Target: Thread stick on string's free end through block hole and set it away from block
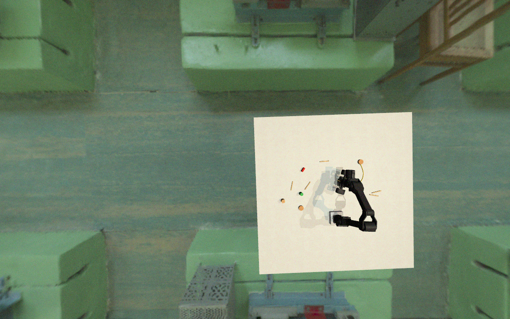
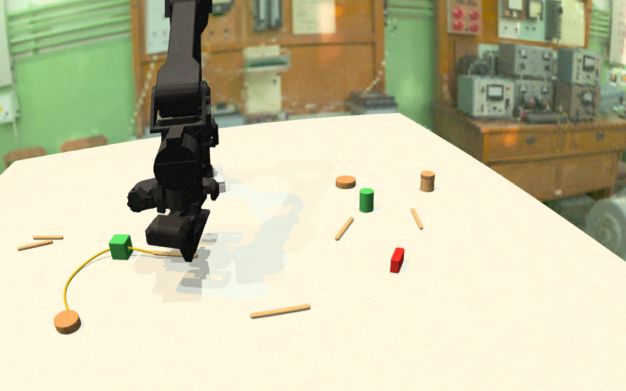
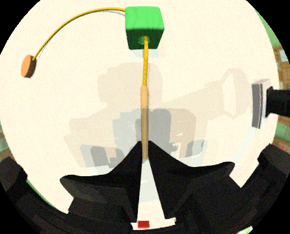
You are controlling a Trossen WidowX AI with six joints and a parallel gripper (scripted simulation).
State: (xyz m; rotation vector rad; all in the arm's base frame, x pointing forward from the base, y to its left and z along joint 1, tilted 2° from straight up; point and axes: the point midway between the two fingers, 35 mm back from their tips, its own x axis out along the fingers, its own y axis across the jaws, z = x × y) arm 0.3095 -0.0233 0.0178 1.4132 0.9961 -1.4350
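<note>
Right now my gripper tip is 1 cm past the thin wooden stick, 4 cm to the left of it and 1 cm below it. Also, from my gripper tip: red block (10 cm ahead, 29 cm to the left, 1 cm above); green block (4 cm behind, 12 cm to the right, 2 cm above); round wooden button (15 cm ahead, 18 cm to the right, 1 cm above).
</note>
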